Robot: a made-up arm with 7 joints. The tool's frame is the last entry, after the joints. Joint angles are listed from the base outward.
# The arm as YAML. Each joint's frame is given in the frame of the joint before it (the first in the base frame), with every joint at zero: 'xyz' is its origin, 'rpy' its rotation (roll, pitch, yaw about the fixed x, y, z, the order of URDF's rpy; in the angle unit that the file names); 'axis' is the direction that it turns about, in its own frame. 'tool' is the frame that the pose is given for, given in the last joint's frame.
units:
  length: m
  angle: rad
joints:
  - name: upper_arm
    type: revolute
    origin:
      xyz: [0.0, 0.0, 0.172]
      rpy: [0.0, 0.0, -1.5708]
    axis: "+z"
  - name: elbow
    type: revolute
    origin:
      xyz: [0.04, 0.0, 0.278]
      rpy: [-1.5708, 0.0, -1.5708]
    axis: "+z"
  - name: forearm
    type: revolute
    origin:
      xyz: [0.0, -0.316, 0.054]
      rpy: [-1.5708, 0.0, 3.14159]
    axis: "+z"
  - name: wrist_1
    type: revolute
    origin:
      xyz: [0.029, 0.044, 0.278]
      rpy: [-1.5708, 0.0, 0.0]
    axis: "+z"
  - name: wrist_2
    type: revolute
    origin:
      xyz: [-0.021, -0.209, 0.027]
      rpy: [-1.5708, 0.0, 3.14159]
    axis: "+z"
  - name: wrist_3
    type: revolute
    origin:
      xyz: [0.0, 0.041, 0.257]
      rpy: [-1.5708, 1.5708, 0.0]
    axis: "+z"
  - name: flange
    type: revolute
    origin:
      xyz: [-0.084, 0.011, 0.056]
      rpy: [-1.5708, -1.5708, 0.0]
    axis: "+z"
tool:
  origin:
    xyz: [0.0, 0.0, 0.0]
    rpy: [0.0, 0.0, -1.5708]
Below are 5 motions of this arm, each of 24 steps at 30 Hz.
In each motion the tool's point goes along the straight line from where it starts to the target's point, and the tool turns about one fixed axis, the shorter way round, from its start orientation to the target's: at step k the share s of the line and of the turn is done. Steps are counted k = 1, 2, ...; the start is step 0. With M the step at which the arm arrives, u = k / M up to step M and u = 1 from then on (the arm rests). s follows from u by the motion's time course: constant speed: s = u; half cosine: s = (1 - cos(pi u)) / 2; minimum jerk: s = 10 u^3 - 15 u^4 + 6 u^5.
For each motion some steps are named. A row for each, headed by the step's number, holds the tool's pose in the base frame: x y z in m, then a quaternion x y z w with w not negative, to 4 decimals.
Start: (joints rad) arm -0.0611 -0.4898 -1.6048 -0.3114 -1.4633 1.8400 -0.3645
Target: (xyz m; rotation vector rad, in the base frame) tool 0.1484 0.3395 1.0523 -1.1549 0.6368 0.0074
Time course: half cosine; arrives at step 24
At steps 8, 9, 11, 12, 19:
8: 0.4912 0.1559 1.2007 -0.2926 0.3403 -0.1060 0.8873
9: 0.4644 0.1703 1.1891 -0.3128 0.3378 -0.0976 0.8823
11: 0.4068 0.2011 1.1641 -0.3558 0.3318 -0.0795 0.8701
12: 0.3769 0.2171 1.1512 -0.3776 0.3285 -0.0700 0.8629
19: 0.1956 0.3142 1.0727 -0.5051 0.3035 -0.0118 0.8078

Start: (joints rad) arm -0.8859 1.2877 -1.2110 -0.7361 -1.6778 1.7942 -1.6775
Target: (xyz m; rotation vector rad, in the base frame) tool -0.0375 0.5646 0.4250 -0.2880 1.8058 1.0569
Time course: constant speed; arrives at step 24
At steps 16, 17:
16: -0.1201 0.6510 0.5225 -0.0468 0.7468 0.5810 0.3201
17: -0.1098 0.6402 0.5103 -0.0560 0.7488 0.5645 0.3429

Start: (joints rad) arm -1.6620 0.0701 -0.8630 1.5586 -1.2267 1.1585 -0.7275
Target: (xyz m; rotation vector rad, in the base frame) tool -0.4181 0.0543 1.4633 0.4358 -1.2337 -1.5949
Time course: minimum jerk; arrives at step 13
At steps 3, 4, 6, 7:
3: -0.4613 -0.3035 1.2362 0.6175 -0.3732 -0.5182 0.4592
4: -0.4571 -0.2687 1.2583 0.5800 -0.3913 -0.5384 0.4697
6: -0.4451 -0.1692 1.3215 0.4657 -0.4383 -0.5895 0.4935
7: -0.4383 -0.1130 1.3571 0.3973 -0.4612 -0.6135 0.5030

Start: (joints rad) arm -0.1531 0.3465 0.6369 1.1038 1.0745 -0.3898 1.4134
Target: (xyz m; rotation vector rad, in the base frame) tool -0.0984 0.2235 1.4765 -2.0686 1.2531 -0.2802
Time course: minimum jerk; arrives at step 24
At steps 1, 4, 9, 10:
1: 0.1631 0.2601 1.3038 -0.9188 0.1507 0.2013 0.3044
4: 0.1540 0.2589 1.3098 -0.9179 0.1633 0.1909 0.3070
9: 0.0913 0.2501 1.3512 -0.9054 0.2487 0.1179 0.3233
10: 0.0726 0.2475 1.3636 -0.8994 0.2736 0.0959 0.3273

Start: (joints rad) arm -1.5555 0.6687 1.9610 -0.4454 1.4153 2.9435 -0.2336
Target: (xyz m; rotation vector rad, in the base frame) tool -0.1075 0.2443 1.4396 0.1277 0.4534 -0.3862
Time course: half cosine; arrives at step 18
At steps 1, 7, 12, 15, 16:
1: -0.1816 0.5967 1.2155 0.2490 0.2989 -0.5399 0.7464
7: -0.1576 0.4825 1.2881 0.1926 0.2806 -0.4357 0.8333
12: -0.1262 0.3331 1.3832 0.1126 0.2474 -0.2850 0.9192
15: -0.1125 0.2681 1.4245 0.0763 0.2300 -0.2159 0.9459
16: -0.1098 0.2550 1.4328 0.0689 0.2263 -0.2017 0.9504

